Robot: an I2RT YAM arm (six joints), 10 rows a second.
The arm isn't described. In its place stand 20 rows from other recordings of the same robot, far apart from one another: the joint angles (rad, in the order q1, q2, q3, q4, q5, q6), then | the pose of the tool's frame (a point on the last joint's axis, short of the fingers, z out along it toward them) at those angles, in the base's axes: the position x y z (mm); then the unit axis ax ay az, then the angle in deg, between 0 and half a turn.
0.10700, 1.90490, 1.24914, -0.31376, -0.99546, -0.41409 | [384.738 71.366 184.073 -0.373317 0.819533 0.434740 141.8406]
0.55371, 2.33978, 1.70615, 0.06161, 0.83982, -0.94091 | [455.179 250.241 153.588 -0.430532 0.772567 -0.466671 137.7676]
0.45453, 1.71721, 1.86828, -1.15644, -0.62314, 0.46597 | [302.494 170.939 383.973 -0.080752 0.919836 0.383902 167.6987]
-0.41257, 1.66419, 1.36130, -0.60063, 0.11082, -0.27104 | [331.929 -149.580 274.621 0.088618 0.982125 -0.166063 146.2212]
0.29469, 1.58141, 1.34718, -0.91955, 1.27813, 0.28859 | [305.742 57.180 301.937 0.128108 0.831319 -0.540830 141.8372]
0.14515, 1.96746, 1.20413, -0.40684, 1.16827, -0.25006 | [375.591 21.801 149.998 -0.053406 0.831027 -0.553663 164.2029]
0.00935, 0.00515, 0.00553, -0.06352, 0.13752, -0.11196 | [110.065 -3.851 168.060 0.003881 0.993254 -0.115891 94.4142]
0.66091, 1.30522, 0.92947, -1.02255, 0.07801, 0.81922 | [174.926 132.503 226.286 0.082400 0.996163 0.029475 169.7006]
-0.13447, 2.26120, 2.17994, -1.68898, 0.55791, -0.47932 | [410.258 -74.521 254.821 0.194088 -0.952206 0.235866 159.9583]
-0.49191, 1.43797, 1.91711, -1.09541, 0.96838, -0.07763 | [207.944 -144.704 486.937 0.385697 0.754240 -0.531376 148.1934]
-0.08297, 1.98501, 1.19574, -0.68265, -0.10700, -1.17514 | [351.314 -25.400 114.665 -0.521556 0.853099 0.014187 171.8197]
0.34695, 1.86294, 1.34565, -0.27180, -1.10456, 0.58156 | [367.286 166.617 233.430 -0.106659 0.807253 0.580488 171.6483]
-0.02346, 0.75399, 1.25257, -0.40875, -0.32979, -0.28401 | [121.520 8.681 473.732 -0.305410 0.952216 -0.003049 85.1317]
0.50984, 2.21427, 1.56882, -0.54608, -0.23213, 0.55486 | [389.144 226.973 124.330 0.000133 0.980989 0.194065 168.1073]
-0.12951, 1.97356, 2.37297, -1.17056, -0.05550, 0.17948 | [401.285 -50.271 430.579 0.142177 0.989101 0.038275 134.2968]
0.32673, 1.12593, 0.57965, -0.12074, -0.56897, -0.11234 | [210.357 91.537 211.460 -0.334066 0.886103 0.321282 134.1291]
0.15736, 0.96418, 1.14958, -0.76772, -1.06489, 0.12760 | [168.400 58.251 384.349 -0.268145 0.802952 0.532322 140.1128]
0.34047, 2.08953, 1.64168, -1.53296, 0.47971, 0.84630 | [340.692 103.265 193.932 -0.191261 -0.933414 0.303575 176.1162]
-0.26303, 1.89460, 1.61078, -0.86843, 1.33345, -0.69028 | [367.083 -134.678 277.516 0.037746 -0.785392 0.617846 164.7738]
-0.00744, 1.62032, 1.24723, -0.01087, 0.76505, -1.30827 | [375.311 -27.448 306.410 -0.307217 0.757254 -0.576354 154.4278]
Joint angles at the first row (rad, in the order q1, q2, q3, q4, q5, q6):
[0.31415, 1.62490, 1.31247, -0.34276, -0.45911, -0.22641]
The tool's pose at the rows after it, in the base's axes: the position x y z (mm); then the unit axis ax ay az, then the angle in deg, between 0 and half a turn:
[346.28 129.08 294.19 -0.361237 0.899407 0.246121 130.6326]
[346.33 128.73 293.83 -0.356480 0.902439 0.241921 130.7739]
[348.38 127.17 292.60 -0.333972 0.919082 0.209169 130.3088]
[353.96 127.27 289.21 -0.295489 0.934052 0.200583 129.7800]
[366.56 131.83 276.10 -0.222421 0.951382 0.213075 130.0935]
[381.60 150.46 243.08 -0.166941 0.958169 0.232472 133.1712]
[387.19 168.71 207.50 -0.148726 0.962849 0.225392 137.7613]
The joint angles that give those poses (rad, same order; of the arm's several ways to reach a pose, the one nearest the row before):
[0.31414, 1.62411, 1.31322, -0.35116, -0.45873, -0.22260]
[0.31415, 1.62412, 1.31323, -0.35421, -0.44766, -0.21763]
[0.31530, 1.62643, 1.31323, -0.35114, -0.36983, -0.20008]
[0.31530, 1.64245, 1.31323, -0.32024, -0.32100, -0.13714]
[0.32026, 1.69393, 1.31323, -0.25274, -0.27675, 0.00173]
[0.35419, 1.79847, 1.31322, -0.17337, -0.24892, 0.13179]
[0.39272, 1.89230, 1.31323, -0.15203, -0.21764, 0.18367]

